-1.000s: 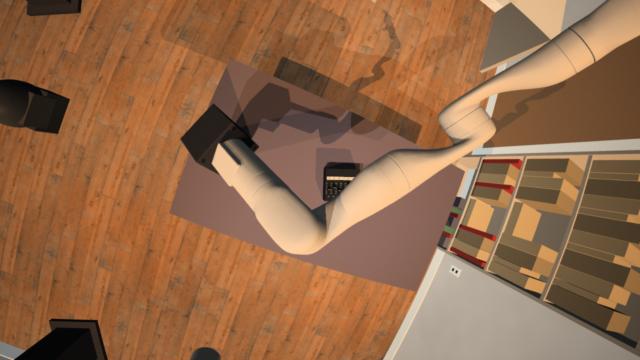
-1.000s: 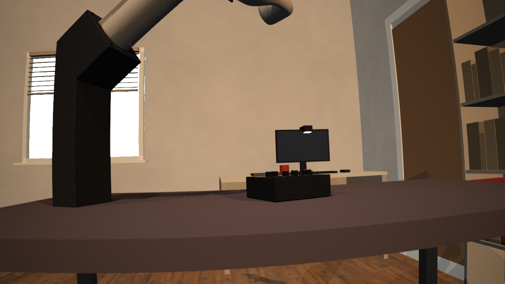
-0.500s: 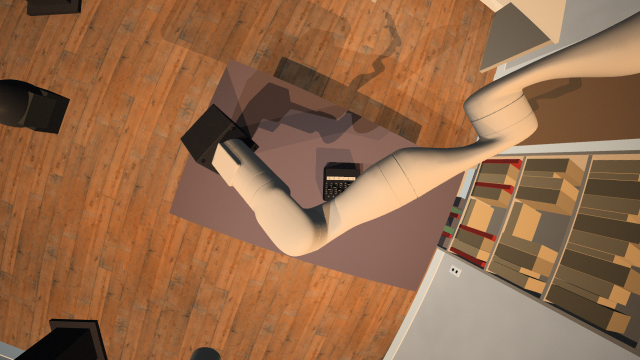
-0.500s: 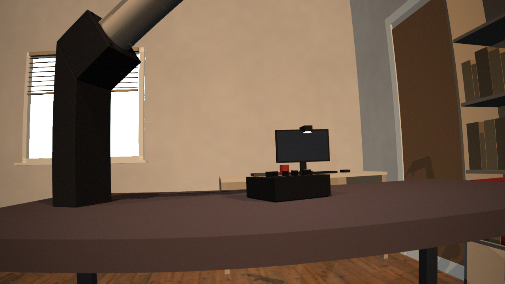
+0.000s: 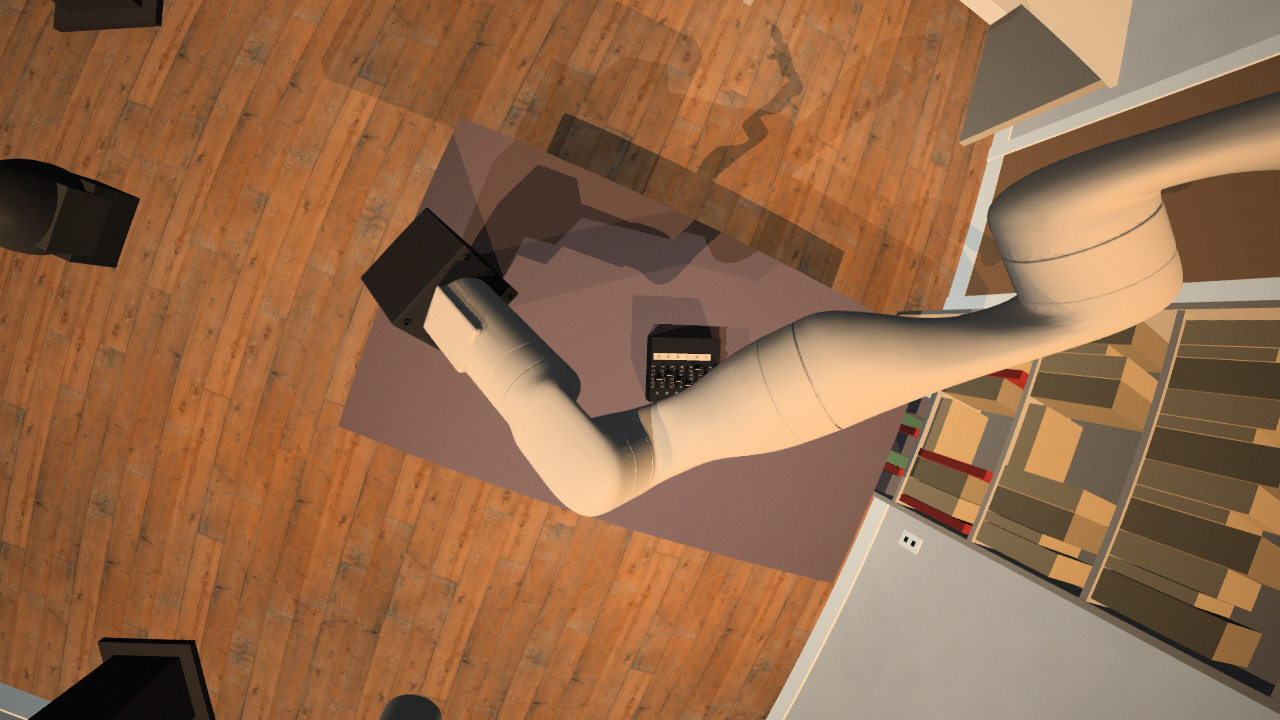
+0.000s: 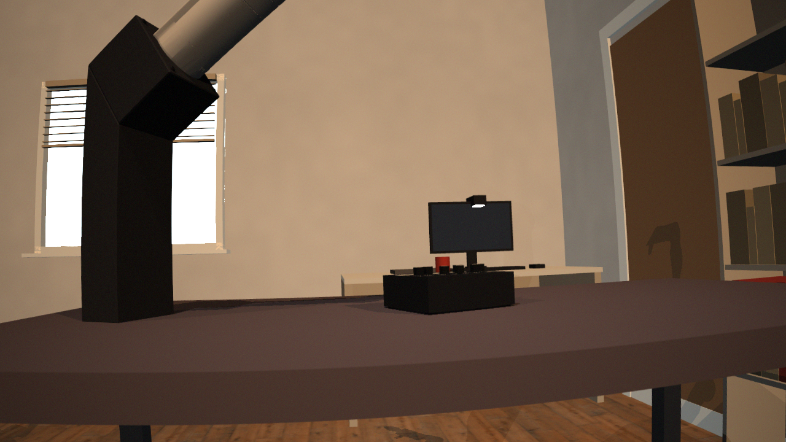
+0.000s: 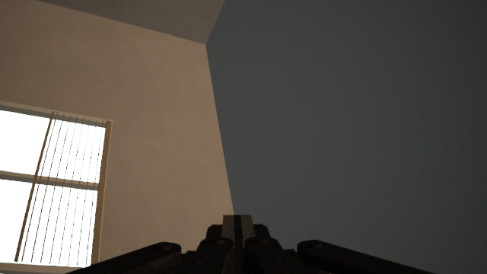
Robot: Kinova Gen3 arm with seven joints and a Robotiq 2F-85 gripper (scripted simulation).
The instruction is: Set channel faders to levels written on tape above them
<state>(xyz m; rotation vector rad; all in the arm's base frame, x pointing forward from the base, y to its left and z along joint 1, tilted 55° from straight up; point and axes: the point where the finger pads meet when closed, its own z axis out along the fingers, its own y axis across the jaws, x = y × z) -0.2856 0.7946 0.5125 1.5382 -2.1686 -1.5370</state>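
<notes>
Now: the channel 4 cap 1150 mm below my hand, 520 mm to the right of it and 30 mm behind it. Also, from my hand: channel 5 cap (1150 mm below, 490 mm to the right, 10 mm behind); channel 2 cap (1150 mm below, 500 mm to the right, 70 mm behind); master cap (1150 mm below, 490 mm to the right, 40 mm ahead).
</notes>
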